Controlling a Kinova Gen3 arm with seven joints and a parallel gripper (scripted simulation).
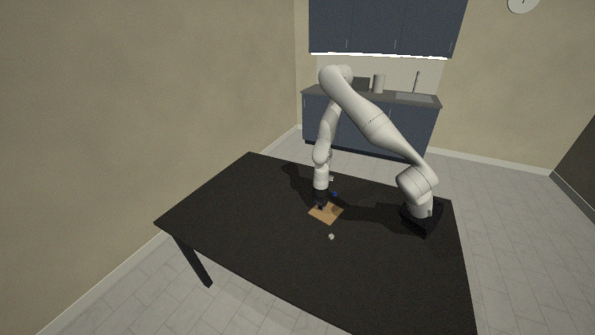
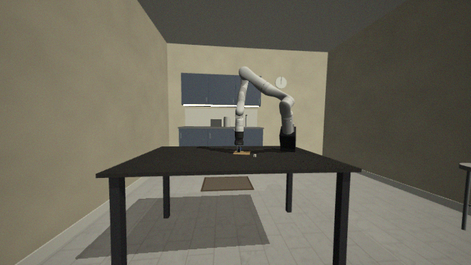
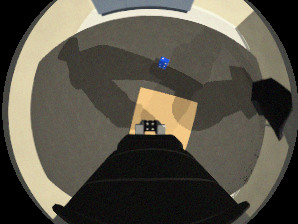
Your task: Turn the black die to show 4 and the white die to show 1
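Now: hand 1 cm above the black die. From my hand the other things lie so: white die: 13 cm to the left, 13 cm behind, 2 cm below; tan mat: 3 cm below, 3 cm behind; blue die: 15 cm to the right, 2 cm below, 1 cm behind.
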